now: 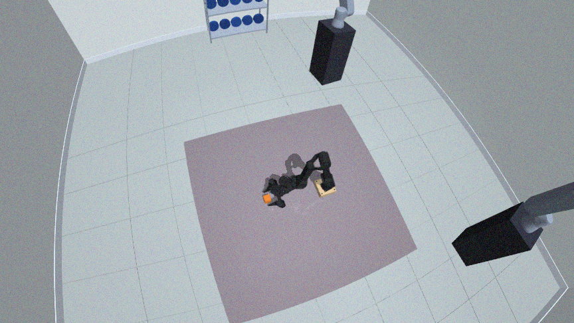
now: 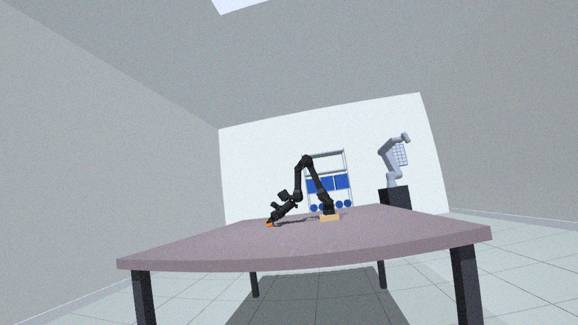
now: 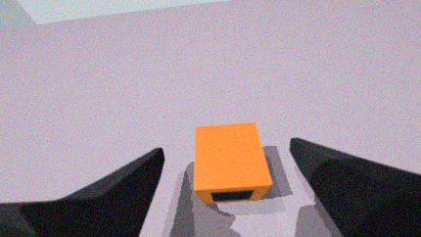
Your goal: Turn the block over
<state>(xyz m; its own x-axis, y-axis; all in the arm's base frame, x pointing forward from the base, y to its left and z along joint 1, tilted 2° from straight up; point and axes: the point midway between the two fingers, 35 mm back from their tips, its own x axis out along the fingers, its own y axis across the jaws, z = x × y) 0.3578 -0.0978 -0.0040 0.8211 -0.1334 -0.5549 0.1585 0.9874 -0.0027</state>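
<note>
Right now the orange block is 2 cm behind my gripper tip and 1 cm below it.
</note>
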